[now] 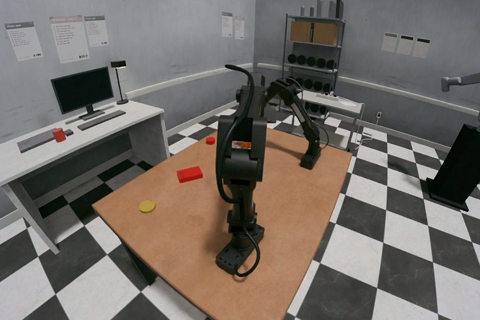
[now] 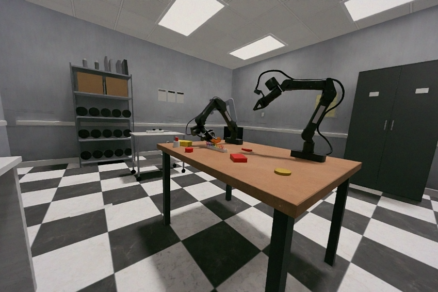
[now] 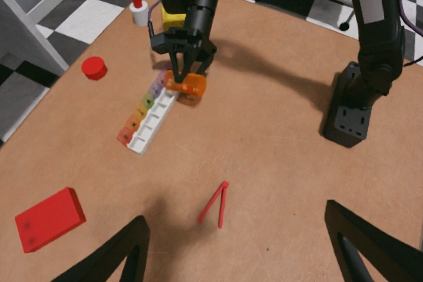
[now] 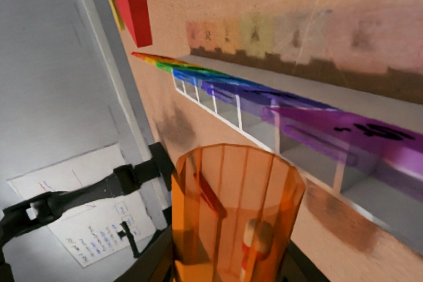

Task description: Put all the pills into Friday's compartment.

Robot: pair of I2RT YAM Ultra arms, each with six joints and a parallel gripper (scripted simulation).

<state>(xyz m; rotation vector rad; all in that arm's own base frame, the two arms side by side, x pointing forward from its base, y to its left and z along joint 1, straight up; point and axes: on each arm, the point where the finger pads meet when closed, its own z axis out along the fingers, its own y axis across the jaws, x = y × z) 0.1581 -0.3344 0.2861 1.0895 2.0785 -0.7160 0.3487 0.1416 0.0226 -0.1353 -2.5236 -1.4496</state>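
The orange pill bottle lies 20 mm behind my right hand.
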